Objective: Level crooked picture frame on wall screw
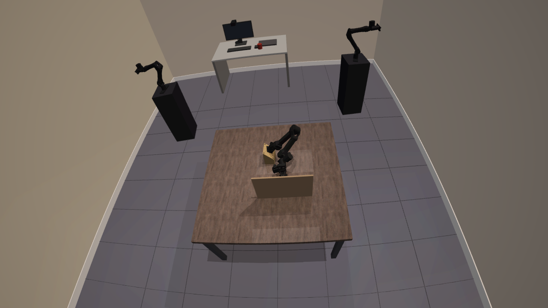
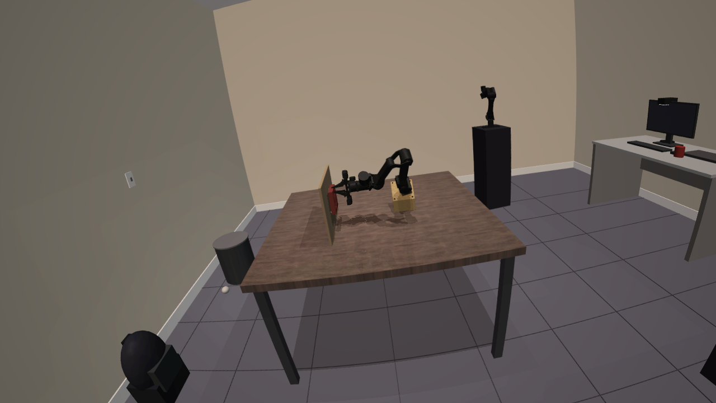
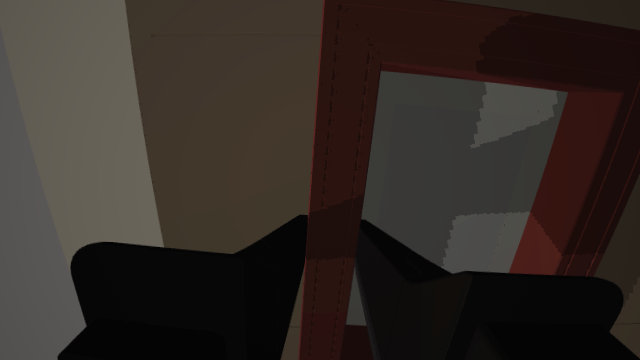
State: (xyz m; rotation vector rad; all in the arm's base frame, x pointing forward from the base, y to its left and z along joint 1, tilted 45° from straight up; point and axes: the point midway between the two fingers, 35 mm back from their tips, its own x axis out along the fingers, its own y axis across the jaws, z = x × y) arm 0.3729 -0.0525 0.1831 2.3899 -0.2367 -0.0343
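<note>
Now: the picture frame 5 cm below my gripper tip and 1 cm ahead of it. Round my gripper tip: tan wall panel (7 cm below, 2 cm ahead).
</note>
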